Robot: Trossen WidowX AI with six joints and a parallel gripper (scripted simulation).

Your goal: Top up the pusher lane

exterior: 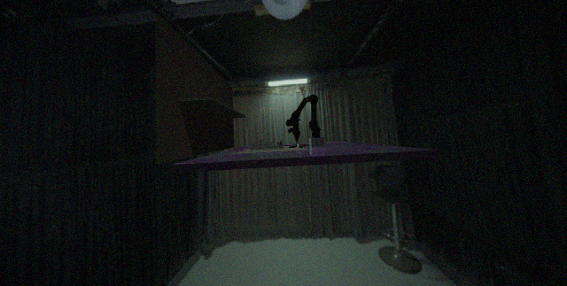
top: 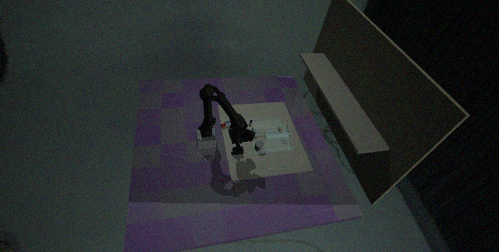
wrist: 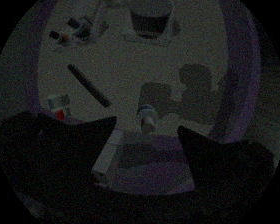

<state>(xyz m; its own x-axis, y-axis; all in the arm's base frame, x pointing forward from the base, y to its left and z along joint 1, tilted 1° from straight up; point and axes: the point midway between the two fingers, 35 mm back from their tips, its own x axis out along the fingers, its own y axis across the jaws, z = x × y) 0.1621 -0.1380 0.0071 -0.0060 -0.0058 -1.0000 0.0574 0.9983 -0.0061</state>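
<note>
Now: gripper tip 230 mm short of the cream mat, 110 mm to the right of it and 50 mm above it. Round my gripper tip: shelf 670 mm ahead, 90 mm to the left, 320 mm above; pale pusher-lane fixture 310 mm ahead, 100 mm to the left, 30 mm below; black stick 50 mm ahead, 130 mm to the left, 40 mm below.
</note>
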